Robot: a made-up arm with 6 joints.
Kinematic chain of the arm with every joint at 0, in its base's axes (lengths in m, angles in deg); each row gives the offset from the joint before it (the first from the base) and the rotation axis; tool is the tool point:
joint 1: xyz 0 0 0.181 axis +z
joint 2: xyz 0 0.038 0 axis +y
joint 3: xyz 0 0 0.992 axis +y
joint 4: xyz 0 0 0.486 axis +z
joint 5: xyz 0 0 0 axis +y
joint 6: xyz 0 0 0.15 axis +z
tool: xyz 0 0 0
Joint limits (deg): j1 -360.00..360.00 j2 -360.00..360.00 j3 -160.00..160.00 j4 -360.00..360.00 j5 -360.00..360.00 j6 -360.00..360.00
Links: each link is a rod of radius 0.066 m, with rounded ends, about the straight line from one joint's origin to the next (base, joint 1, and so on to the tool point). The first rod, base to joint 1, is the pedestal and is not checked.
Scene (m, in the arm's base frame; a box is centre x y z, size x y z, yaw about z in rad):
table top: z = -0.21
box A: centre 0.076 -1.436 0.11 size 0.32 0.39 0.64 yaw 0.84
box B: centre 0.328 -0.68 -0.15 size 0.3 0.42 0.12 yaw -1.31
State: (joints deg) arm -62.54 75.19 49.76 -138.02 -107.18 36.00
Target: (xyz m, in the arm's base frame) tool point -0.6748 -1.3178 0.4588
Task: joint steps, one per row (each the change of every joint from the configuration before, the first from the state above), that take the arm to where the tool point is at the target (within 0.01 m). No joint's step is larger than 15 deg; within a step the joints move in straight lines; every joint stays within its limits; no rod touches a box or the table.
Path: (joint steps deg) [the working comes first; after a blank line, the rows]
Joints at the target: -122.30 70.64 13.43 -138.02 -72.78 36.00
Straight joint move there: touches box A.

1: -11.77 -8.34 -9.02 -0.18 6.00 -4.35
2: -11.76 -8.33 -9.01 -0.18 6.00 -4.36
3: -11.77 -8.34 -9.02 -0.19 6.00 -4.35
4: -12.23 10.23 -4.64 0.28 8.20 6.53
5: -12.23 10.23 -4.64 0.27 8.20 6.53

